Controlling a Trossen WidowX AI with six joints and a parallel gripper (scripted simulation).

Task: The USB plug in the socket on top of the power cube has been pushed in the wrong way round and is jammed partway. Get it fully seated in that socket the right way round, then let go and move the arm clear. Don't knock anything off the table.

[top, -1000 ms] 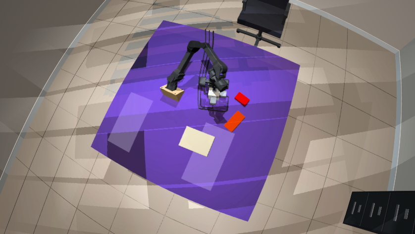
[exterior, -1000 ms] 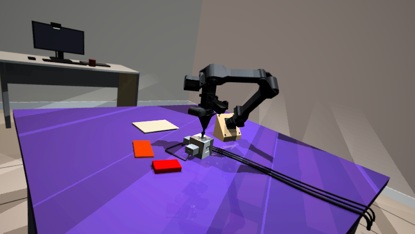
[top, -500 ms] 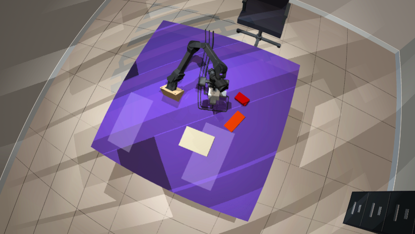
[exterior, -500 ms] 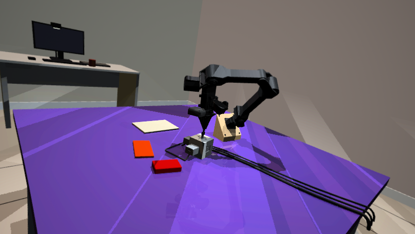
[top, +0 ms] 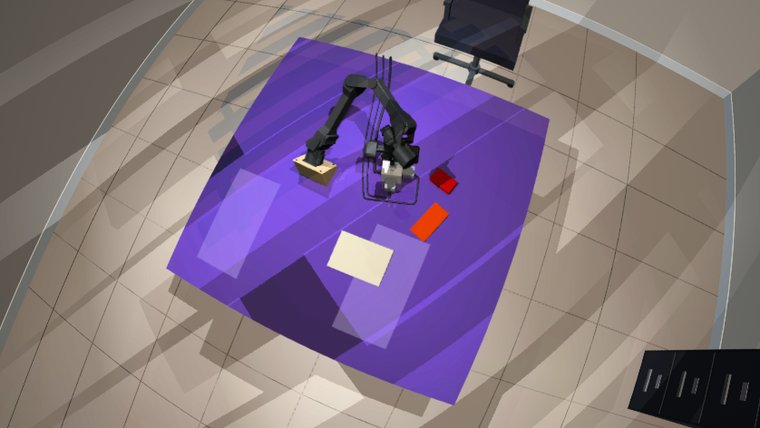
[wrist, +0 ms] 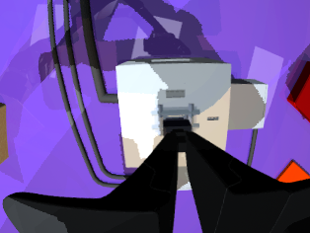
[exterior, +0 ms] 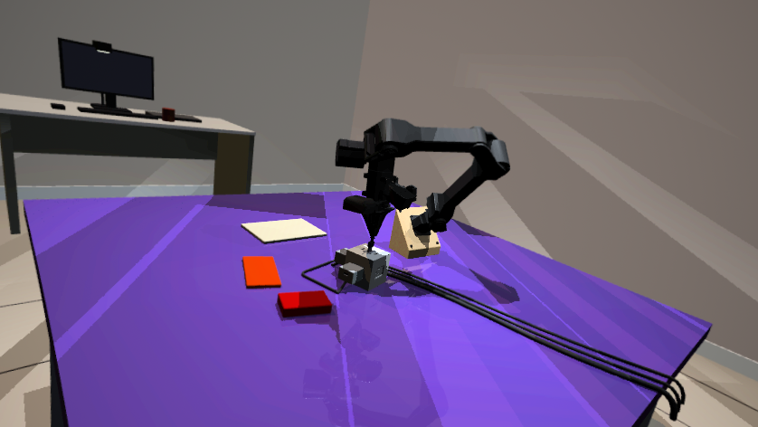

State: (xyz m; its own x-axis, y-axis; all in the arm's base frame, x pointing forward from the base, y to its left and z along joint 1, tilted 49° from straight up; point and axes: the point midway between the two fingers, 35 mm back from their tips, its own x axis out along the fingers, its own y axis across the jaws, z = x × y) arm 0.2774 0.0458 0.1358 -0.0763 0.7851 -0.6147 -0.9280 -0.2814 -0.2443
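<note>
The dark USB plug is 20 mm below my gripper tip. From my gripper tip the other things lie so: cream plate (350 mm to the right, 110 mm below, 60 mm ahead); orange slab (220 mm ahead, 110 mm to the right, 110 mm below); red block (190 mm ahead, 110 mm below, 60 mm to the left).
</note>
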